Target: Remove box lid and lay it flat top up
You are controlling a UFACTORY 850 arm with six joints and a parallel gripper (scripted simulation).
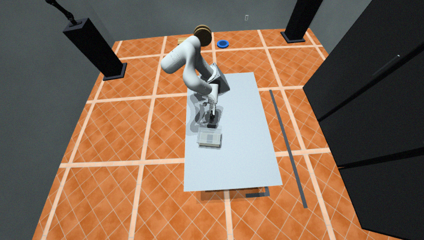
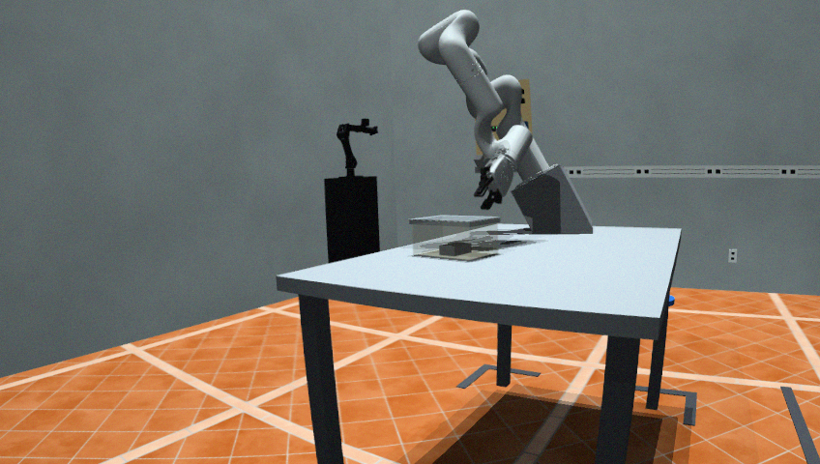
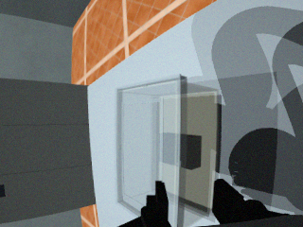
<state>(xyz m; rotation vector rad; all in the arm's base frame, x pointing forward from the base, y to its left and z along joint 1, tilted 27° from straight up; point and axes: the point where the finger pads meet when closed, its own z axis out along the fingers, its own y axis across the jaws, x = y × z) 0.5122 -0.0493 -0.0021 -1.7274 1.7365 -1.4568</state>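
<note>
Now: hand 120 mm short of the lid, 50 mm above it and 40 mm to the left of it. The rest, counted from my hand: clear box: 120 mm ahead, 100 mm below, 40 mm to the right.
</note>
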